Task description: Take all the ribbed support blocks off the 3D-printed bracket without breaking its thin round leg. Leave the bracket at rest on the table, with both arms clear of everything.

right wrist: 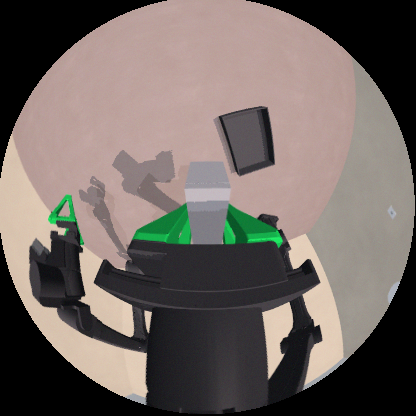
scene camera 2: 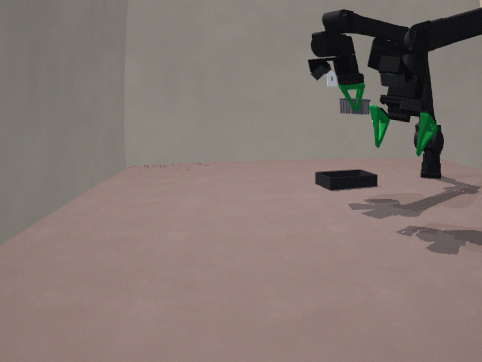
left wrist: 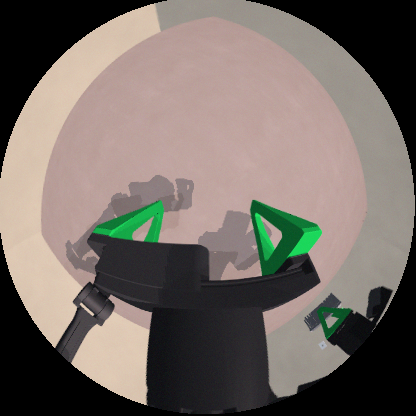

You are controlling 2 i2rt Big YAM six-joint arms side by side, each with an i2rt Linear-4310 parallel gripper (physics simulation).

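The grey bracket with its ribbed supports (scene camera 2: 346,106) (left wrist: 313,319) (right wrist: 207,175) is held in the air. Narrow parallel ribs show along it in scene camera 2 and the left wrist view; the right wrist view shows its smooth end. My right gripper (scene camera 2: 356,108) (left wrist: 318,310) (right wrist: 206,204) is shut on it, high above the table. Where supports end and bracket begins is too small to tell, and the thin round leg cannot be made out. My left gripper (scene camera 2: 398,150) (left wrist: 206,204) is open and empty, in the air right of the held piece in scene camera 2.
A black open tray (scene camera 2: 352,183) (right wrist: 270,145) stands on the pink table (scene camera 2: 200,275) (left wrist: 215,110) (right wrist: 165,65), lower than both grippers. The two arms are close together in scene camera 2. A white wall plate (scene camera 2: 330,80) (left wrist: 322,345) (right wrist: 392,212) is on the grey wall.
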